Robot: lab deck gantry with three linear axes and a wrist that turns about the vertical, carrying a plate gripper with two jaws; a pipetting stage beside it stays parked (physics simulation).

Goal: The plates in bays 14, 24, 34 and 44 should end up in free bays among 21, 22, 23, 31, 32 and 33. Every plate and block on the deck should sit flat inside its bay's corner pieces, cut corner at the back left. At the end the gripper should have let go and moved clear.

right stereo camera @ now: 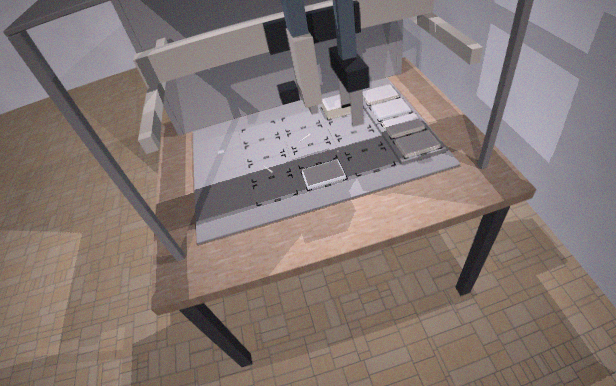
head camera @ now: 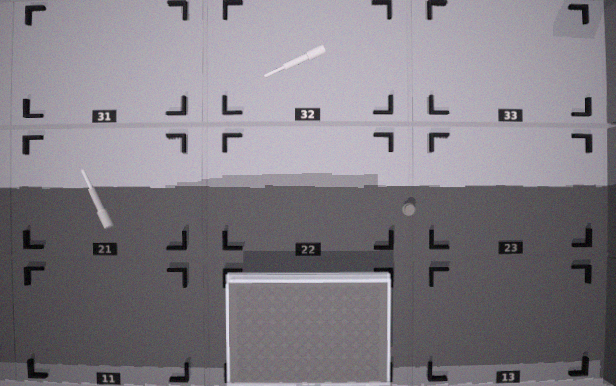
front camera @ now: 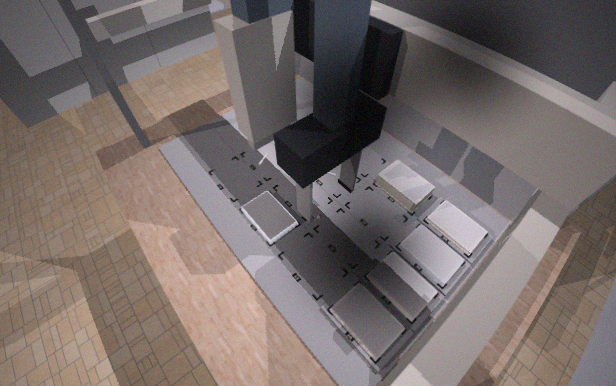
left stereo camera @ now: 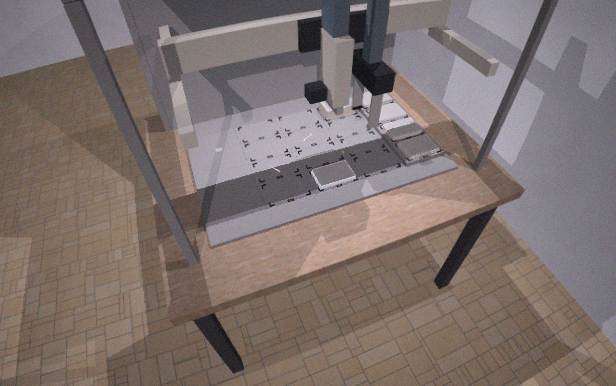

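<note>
Through the front camera I see my gripper (front camera: 326, 200), a tall block (front camera: 402, 184) and a bay 21 (front camera: 269, 168). The head camera shows me the bay 21 (head camera: 152, 191), but the tall block is out of frame in the head camera view. In the right stereo camera view there is my gripper (right stereo camera: 352, 115), and the left stereo camera view also shows my gripper (left stereo camera: 364, 117).
</note>
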